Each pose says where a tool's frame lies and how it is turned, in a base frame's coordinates. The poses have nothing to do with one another.
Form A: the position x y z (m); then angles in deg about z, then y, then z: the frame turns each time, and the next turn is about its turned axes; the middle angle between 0 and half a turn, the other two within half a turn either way.
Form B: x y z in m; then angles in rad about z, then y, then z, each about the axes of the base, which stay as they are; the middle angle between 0 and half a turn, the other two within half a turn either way. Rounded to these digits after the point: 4 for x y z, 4 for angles.
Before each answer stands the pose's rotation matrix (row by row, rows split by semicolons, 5 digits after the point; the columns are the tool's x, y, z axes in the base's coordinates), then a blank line. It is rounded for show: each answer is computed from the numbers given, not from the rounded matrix.
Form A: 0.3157 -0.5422 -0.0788 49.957 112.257 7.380
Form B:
-0.34000 -0.72792 0.59543; -0.20492 0.67528 0.70852; -0.91783 0.11888 -0.37876

0.3157 -0.5422 -0.0788 0.1288 1.9593 0.8719
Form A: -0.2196 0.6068 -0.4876 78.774 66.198 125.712
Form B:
-0.84229 0.50875 0.17812; -0.07299 -0.43506 0.89744; 0.53406 0.74290 0.40358

-0.2196 0.6068 -0.4876 2.1941 1.1554 1.3749
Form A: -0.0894 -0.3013 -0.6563 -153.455 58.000 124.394
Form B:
0.63656 0.13873 -0.75865; -0.60441 0.70075 -0.37899; 0.47905 0.69979 0.52992

-0.0894 -0.3013 -0.6563 2.1711 1.0123 -2.6783
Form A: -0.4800 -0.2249 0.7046 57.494 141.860 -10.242
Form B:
-0.26597 -0.90505 0.33188; -0.74827 0.41089 0.52083; -0.60774 -0.10981 -0.78650

-0.4800 -0.2249 0.7046 -0.1788 2.4759 1.0035
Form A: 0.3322 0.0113 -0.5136 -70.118 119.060 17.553
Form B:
0.12612 0.94643 0.29727; 0.53807 0.18649 -0.82201; -0.83341 0.26362 -0.48573

0.3322 0.0113 -0.5136 0.3064 2.0780 -1.2238
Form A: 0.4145 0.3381 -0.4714 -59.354 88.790 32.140
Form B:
0.46680 0.72276 0.50962; 0.25579 0.44128 -0.86014; -0.84656 0.53187 0.02112

0.4145 0.3381 -0.4714 0.5609 1.5497 -1.0359
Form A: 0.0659 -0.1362 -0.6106 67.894 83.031 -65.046
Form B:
0.85926 -0.34948 0.37354; -0.29376 0.26069 0.91964; -0.41877 -0.89995 0.12133

0.0659 -0.1362 -0.6106 -1.1353 1.4492 1.1850
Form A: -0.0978 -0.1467 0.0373 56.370 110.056 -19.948
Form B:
0.10553 -0.84747 0.52024; -0.45736 0.42318 0.78214; -0.88300 -0.32048 -0.34294

-0.0978 -0.1467 0.0373 -0.3482 1.9208 0.9838
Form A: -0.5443 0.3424 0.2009 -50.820 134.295 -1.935
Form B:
-0.46711 0.75983 0.45218; 0.51970 0.64968 -0.55483; -0.71535 -0.02417 -0.69835

-0.5443 0.3424 0.2009 -0.0338 2.3439 -0.8870
